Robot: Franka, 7 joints.
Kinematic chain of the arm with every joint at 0, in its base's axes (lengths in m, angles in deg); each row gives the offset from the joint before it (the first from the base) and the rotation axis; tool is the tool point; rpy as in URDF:
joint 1: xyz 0 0 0.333 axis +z
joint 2: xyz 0 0 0 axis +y
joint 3: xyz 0 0 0.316 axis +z
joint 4: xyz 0.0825 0 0 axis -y
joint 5: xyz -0.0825 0 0.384 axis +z
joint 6: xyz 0 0 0 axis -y
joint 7: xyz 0.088 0 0 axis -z
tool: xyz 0 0 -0.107 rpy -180 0 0
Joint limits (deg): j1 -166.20..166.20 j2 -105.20..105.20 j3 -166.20..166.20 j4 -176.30..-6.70 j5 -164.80..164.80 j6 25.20..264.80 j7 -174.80..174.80
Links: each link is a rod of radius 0.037 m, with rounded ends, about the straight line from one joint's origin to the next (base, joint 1, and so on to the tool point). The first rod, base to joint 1, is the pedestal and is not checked.
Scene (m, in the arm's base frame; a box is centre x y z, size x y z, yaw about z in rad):
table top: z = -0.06
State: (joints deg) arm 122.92 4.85 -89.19 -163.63 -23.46 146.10 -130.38
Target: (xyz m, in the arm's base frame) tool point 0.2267 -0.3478 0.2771
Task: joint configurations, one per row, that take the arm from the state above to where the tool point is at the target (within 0.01 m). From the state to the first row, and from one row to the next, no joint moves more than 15 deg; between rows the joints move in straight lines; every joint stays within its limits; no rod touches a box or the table.
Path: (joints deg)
1: 111.55 6.06 -100.24 -160.76 -23.25 145.51 -130.38
2: 100.18 7.27 -111.29 -157.88 -23.03 144.92 -130.38
3: 88.81 8.48 -122.34 -155.01 -22.82 144.33 -130.38
4: 77.43 9.68 -133.39 -152.14 -22.60 143.74 -130.38

